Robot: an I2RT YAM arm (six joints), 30 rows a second.
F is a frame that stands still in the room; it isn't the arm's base.
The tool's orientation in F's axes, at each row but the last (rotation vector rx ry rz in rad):
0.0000 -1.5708 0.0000
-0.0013 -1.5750 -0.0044
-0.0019 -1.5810 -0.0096
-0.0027 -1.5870 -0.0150
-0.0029 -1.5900 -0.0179
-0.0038 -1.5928 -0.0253
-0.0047 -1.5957 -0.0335
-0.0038 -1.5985 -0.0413
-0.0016 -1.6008 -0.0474
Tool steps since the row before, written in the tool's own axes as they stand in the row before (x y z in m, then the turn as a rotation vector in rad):
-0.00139 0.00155 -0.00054 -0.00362 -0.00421 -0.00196
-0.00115 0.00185 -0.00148 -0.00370 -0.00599 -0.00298
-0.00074 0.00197 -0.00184 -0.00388 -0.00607 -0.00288
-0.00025 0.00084 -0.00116 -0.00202 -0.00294 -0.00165
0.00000 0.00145 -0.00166 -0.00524 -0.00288 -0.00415
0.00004 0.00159 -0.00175 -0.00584 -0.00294 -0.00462
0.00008 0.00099 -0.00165 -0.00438 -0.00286 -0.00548
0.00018 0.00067 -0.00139 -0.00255 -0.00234 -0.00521
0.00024 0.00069 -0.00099 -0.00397 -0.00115 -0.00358
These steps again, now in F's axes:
0.00054 0.00155 -0.00139 0.00196 -0.00421 -0.00362
0.00149 0.00185 -0.00114 0.00297 -0.00599 -0.00370
0.00186 0.00196 -0.00071 0.00288 -0.00607 -0.00388
0.00117 0.00083 -0.00022 0.00165 -0.00294 -0.00202
0.00168 0.00143 0.00005 0.00421 -0.00289 -0.00519
0.00178 0.00156 0.00010 0.00469 -0.00295 -0.00578
0.00167 0.00095 0.00014 0.00552 -0.00291 -0.00430
0.00140 0.00063 0.00023 0.00521 -0.00243 -0.00246
0.00100 0.00065 0.00029 0.00366 -0.00115 -0.00389

